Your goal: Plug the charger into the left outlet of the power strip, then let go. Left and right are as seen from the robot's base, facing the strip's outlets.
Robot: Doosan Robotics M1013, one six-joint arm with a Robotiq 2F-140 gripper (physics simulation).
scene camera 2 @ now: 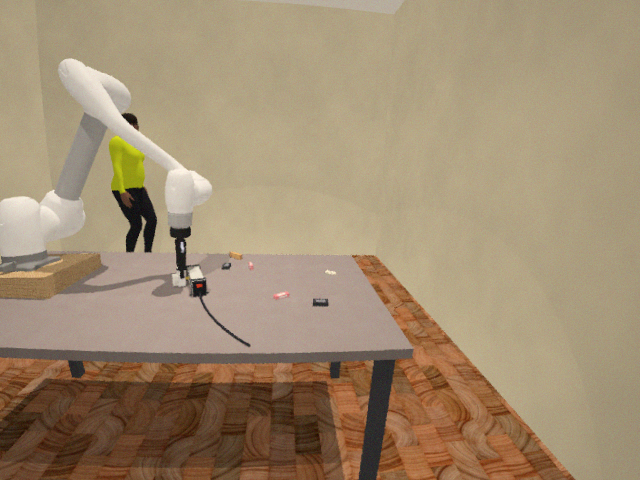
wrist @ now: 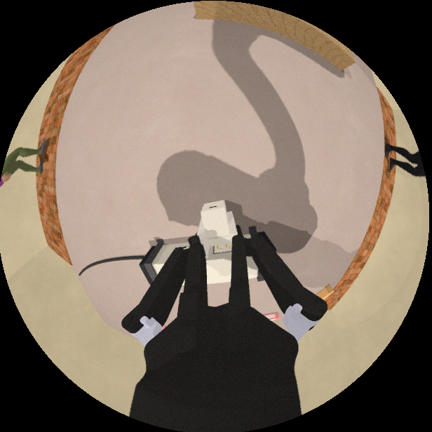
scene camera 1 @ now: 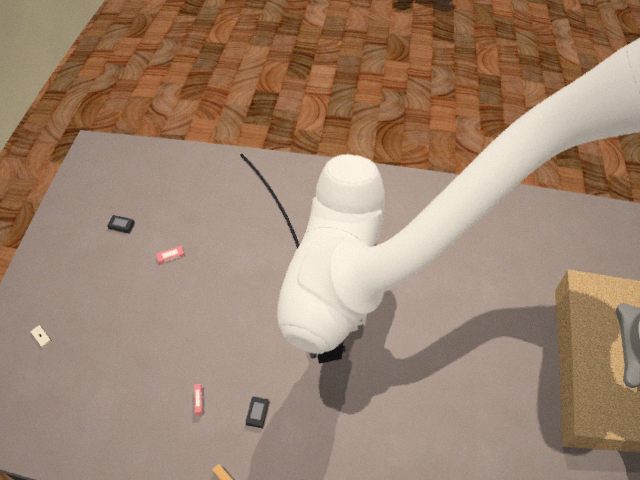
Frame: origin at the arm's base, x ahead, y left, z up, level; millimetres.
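Seen in the pictures: gripper, fingertip midpoint: [scene camera 2: 181, 283]; arm's base, origin of the base link: [scene camera 2: 26, 265].
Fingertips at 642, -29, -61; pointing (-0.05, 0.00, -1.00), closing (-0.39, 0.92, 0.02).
Offsets run from my fingertips to a thing's middle, as dx, dy, dz. "pt": to the spot under its first point.
The white charger [scene camera 2: 178, 279] [wrist: 215, 215] is held between the fingertips of my gripper [scene camera 2: 181, 272] [wrist: 218, 221], which is shut on it. The power strip @(pt +83, -87, +54) [scene camera 2: 196, 279] [wrist: 219, 272], cream with dark ends, lies on the table right beside the charger. In the wrist view, gold metal shows between the charger and the strip, at the outlet farther from the cable, the left one from the base. A small gap seems to remain between their bodies; how deep the prongs sit cannot be told. In scene camera 1 the arm hides charger, strip and fingertips.
The strip's black cable @(pt +208, -318, -1) [scene camera 1: 271, 192] [scene camera 2: 222, 326] [wrist: 107, 260] curves away over the table. Black boxes @(+537, -178, +0) [scene camera 1: 120, 223] @(+147, +214, +0) [scene camera 1: 257, 411], red blocks @(+398, -112, -1) [scene camera 1: 170, 254] @(+261, +208, +3) [scene camera 1: 198, 399], a cream piece @(+626, +129, -3) [scene camera 1: 40, 335] and an orange block @(pt +187, +343, +19) [scene camera 1: 222, 472] lie around. The wooden base block [scene camera 1: 584, 361] [scene camera 2: 31, 284] carries the arm.
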